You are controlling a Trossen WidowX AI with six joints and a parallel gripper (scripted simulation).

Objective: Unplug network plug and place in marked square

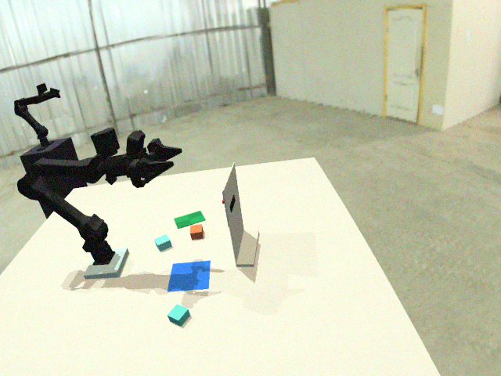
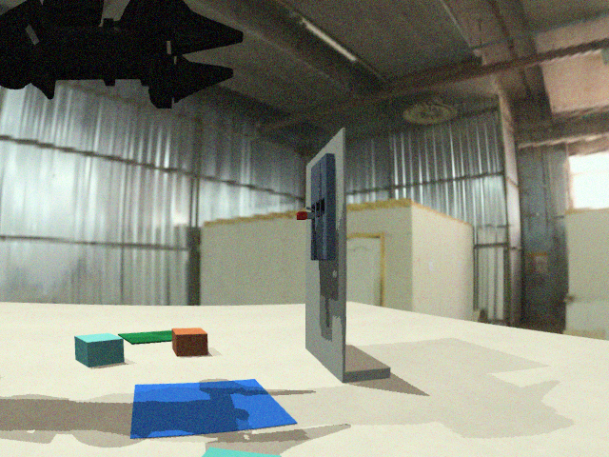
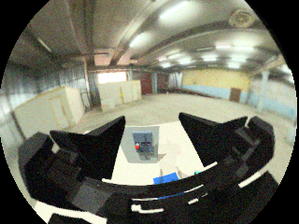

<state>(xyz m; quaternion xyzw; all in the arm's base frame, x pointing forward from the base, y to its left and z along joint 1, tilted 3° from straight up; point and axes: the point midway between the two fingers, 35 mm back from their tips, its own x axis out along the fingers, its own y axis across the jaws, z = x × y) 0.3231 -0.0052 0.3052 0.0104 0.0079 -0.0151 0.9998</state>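
Now: the network plug 16 cm below my gripper tip, 10 cm ahead of it and 5 cm to the left of it. Also, from my gripper tip: blue marked square (34 cm below, 7 cm to the right, 3 cm behind); then orange block (33 cm below, 13 cm to the left, 4 cm behind); then upright panel (23 cm below, 12 cm ahead, 3 cm to the left).
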